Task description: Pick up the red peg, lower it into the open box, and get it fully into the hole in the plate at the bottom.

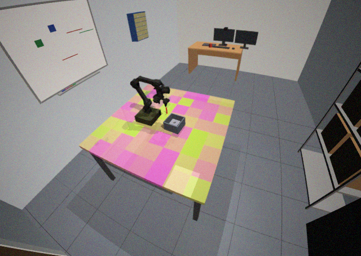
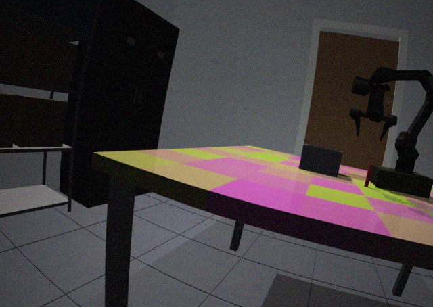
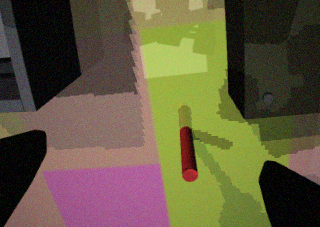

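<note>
The red peg is 130 mm below my gripper tip, 80 mm to the left of it and 20 mm behind it. Round my gripper tip: grey box 170 mm ahead, 140 mm below, 80 mm to the right.
</note>
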